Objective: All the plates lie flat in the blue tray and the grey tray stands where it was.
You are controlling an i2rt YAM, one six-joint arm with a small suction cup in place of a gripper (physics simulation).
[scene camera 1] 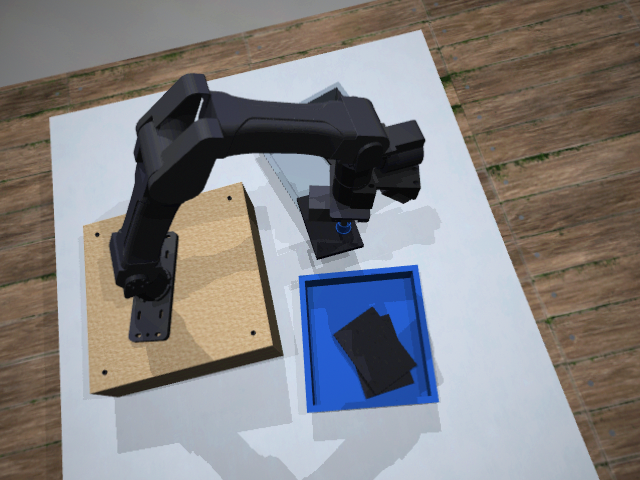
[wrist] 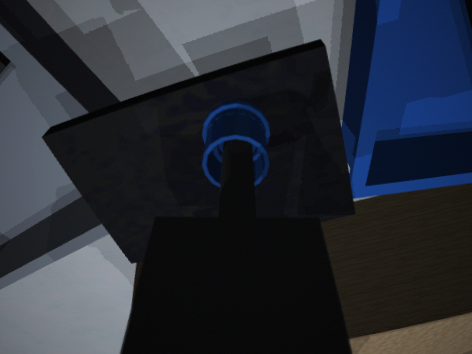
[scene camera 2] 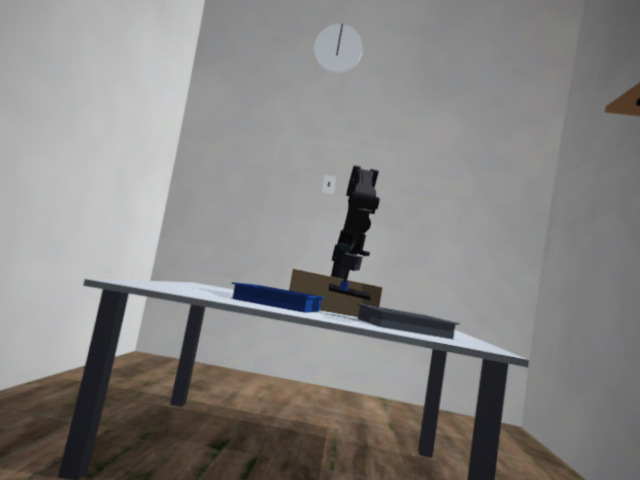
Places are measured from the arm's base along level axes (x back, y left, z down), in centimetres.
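Where they show: hand at its tool point: [scene camera 1: 342,230] [wrist: 237,121] [scene camera 2: 342,292]; arm's base at its link origin: [scene camera 1: 155,285] [scene camera 2: 337,282].
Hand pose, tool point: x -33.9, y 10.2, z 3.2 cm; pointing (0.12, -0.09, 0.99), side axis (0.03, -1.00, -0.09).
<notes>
Each offset is from my tool point to the centre of the thing. "spot": to the spot under its first point. Level surfaces: height alone.
My suction gripper [scene camera 1: 343,227] [scene camera 2: 344,285] [wrist: 236,145] is on a black plate {dx +2.4, dy +1.6, dz -0.7 cm} [scene camera 1: 324,241] [scene camera 2: 356,293] [wrist: 125,165]. The held plate hangs about level above the table, between the trays and clear of the blue tray. The blue tray {dx -3.2, dy -19.5, dz +5.1 cm} [scene camera 1: 303,341] [scene camera 2: 273,298] [wrist: 362,192] holds two black plates: the upper one {dx -4.8, dy -21.6, dz +5.8 cm} [scene camera 1: 374,351] lies turned across the lower one {spot: dx -9.2, dy -27.5, dz +6.3 cm} [scene camera 1: 400,382], whose edges stick out. The grey tray {dx +3.5, dy +20.1, dz +5.1 cm} [scene camera 1: 279,173] [scene camera 2: 413,325] stands on the table, partly hidden by my arm and the held plate in scene camera 1. Most of its inside is hidden.
My arm's base stands on a thick wooden block [scene camera 1: 217,289] [scene camera 2: 310,286] beside the trays. The white table's {dz +7.6 cm} [scene camera 1: 496,361] [scene camera 2: 170,289] edge runs beyond both trays. A clock [scene camera 2: 338,47] hangs on the wall.
</notes>
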